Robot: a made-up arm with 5 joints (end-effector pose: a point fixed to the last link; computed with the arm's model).
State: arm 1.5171 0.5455 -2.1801 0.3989 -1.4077
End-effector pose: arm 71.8 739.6 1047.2 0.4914 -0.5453 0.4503 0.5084
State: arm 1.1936 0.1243 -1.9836 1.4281 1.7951
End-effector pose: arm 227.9 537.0 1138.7 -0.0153 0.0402 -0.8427 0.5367
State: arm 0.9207 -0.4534 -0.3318 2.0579 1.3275
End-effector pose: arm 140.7 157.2 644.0 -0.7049 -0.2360 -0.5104 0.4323
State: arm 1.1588 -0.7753 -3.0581 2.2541 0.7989
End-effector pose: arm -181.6 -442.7 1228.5 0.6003 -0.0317 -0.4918 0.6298
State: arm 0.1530 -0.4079 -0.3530 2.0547 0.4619
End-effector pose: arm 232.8 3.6 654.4 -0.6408 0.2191 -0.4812 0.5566
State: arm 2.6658 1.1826 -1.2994 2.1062 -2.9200
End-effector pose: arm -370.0 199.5 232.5 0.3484 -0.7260 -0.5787 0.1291
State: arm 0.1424 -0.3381 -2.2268 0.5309 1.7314
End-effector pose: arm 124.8 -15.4 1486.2 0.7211 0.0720 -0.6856 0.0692
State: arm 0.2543 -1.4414 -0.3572 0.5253 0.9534
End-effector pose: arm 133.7 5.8 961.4 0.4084 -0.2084 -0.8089 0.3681
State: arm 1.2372 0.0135 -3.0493 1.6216 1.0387
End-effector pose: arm 38.5 85.8 1447.4 0.5047 0.0592 -0.5511 0.6618
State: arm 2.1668 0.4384 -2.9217 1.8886 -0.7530
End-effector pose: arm -261.7 398.4 1259.7 0.3981 -0.2044 0.5756 0.6844
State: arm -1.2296 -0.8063 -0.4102 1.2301 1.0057
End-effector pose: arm 92.8 -310.3 779.6 0.1952 -0.0837 0.9448 0.2494
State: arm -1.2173 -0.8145 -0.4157 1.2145 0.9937
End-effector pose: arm 96.3 -309.3 785.8 0.1881 -0.0696 0.9498 0.2402
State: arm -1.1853 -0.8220 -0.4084 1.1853 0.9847
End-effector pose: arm 105.3 -305.9 786.5 0.1812 -0.0539 0.9563 0.2228
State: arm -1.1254 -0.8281 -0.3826 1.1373 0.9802
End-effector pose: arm 121.6 -298.4 779.1 0.1746 -0.0368 0.9646 0.1940
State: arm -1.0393 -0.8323 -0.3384 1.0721 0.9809
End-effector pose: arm 143.9 -285.4 763.3 0.1681 -0.0197 0.9734 0.1543
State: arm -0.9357 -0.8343 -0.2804 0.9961 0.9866
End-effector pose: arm 168.1 -266.3 741.1 0.1620 -0.0044 0.9809 0.1078
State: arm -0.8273 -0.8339 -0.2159 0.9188 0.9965
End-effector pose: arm 189.6 -242.5 715.4 0.1572 0.0074 0.9857 0.0600
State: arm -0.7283 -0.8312 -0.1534 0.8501 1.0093
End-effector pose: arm 205.0 -217.7 689.8 0.1549 0.0147 0.9877 0.0175
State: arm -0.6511 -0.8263 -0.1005 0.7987 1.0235
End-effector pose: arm 213.3 -196.6 667.3 -0.1562 -0.0169 -0.9875 0.0141
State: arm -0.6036 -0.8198 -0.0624 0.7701 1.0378
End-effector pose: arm 215.9 -182.4 650.0 -0.1618 -0.0141 -0.9862 0.0315
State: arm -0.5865 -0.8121 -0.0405 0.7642 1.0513
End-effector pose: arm 214.7 -176.1 638.4 -0.1708 -0.0070 -0.9847 0.0346
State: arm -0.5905 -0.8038 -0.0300 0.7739 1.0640
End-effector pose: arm 211.5 -175.2 630.7 -0.1820 0.0030 -0.9829 0.0279
